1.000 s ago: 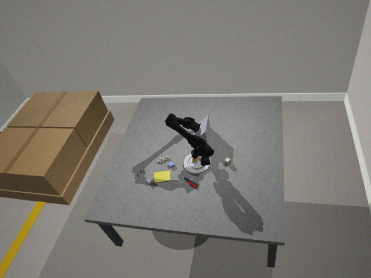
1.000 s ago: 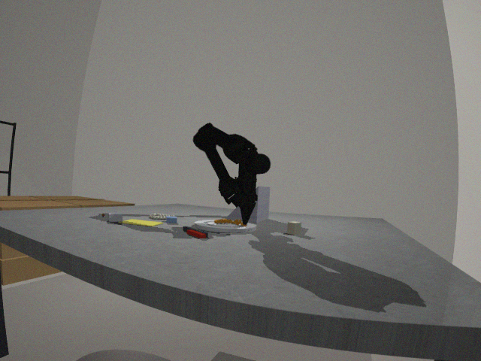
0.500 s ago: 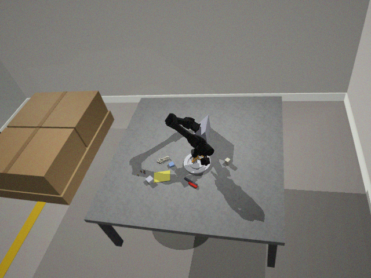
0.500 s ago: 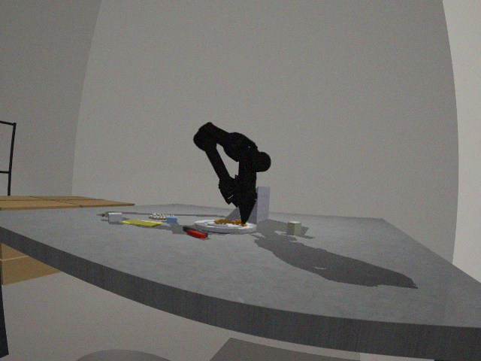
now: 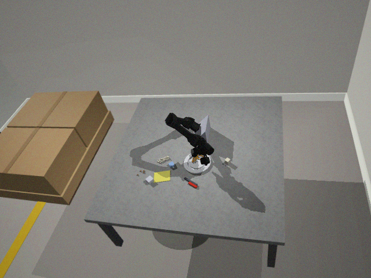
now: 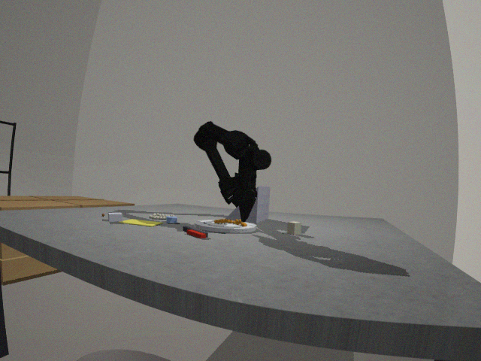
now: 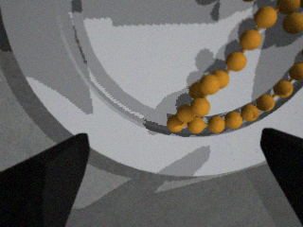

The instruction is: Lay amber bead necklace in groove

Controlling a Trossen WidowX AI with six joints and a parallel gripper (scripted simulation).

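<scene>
The round bead board is 6 cm to the right of my gripper tip and 2 cm below it. From my gripper tip the other things lie so: blue cube (5 cm ahead, 25 cm to the right, 2 cm below); cream cube (2 cm behind, 16 cm to the left, 1 cm below); red-handled tool (19 cm ahead, 6 cm to the right, 2 cm below).
</scene>
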